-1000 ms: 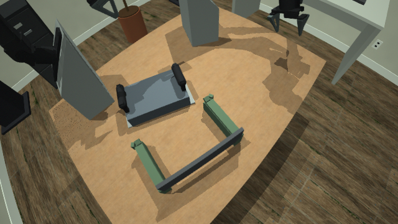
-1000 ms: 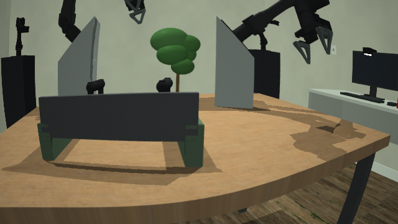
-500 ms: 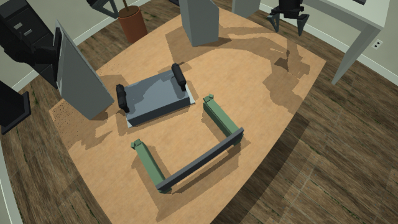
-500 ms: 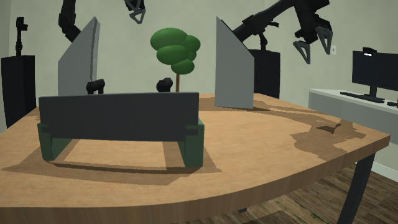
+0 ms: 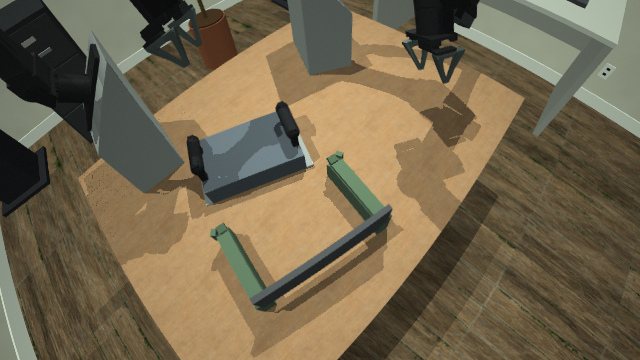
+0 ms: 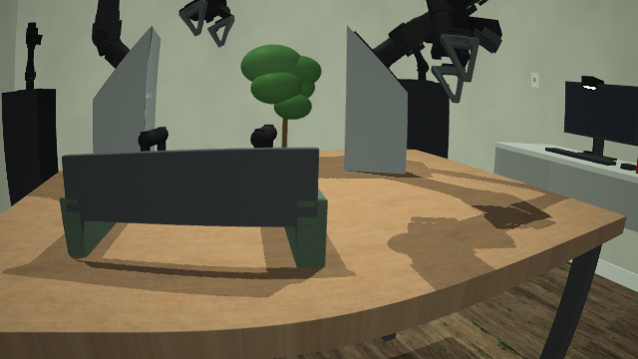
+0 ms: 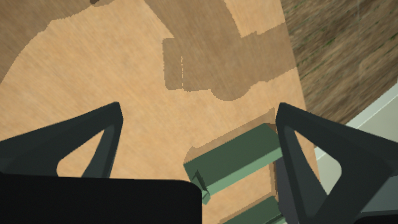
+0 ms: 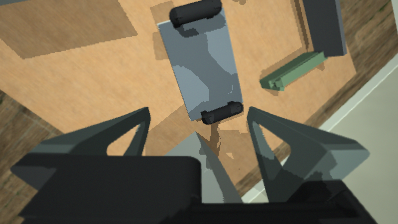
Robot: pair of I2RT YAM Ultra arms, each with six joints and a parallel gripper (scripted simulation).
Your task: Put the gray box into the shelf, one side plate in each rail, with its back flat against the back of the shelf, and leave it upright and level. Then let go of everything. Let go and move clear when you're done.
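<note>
Right now my left hand is 21 cm past the gray box, 40 cm to the left of it and 16 cm above it. From my left hand the other things lie so: dark back panel: 13 cm ahead, 42 cm to the right, 12 cm below.
Now: right hand 26 cm above the gray box and 9 cm short of it. Also, from my right hand: dark back panel (43 cm ahead, 22 cm below, 2 cm to the right).
</note>
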